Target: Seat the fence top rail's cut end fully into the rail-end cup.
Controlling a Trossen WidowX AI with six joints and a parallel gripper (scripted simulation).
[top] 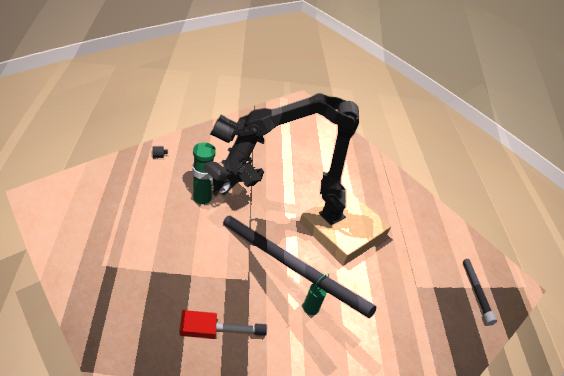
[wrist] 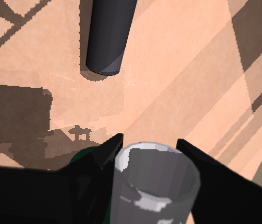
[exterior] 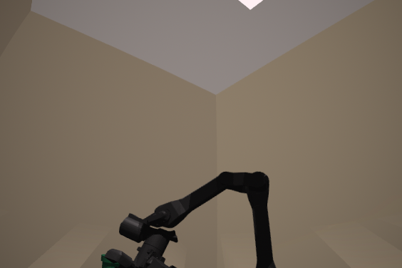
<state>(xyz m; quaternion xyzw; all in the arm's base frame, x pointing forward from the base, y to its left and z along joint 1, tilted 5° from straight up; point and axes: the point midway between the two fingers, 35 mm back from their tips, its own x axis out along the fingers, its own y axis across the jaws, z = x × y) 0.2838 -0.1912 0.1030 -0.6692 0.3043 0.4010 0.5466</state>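
My gripper tip is now 10 mm past the pale rail-end cup, 30 mm to the left of it and 30 mm below it. Also, from my gripper tip: green loop cap 60 mm behind, 410 mm to the left.
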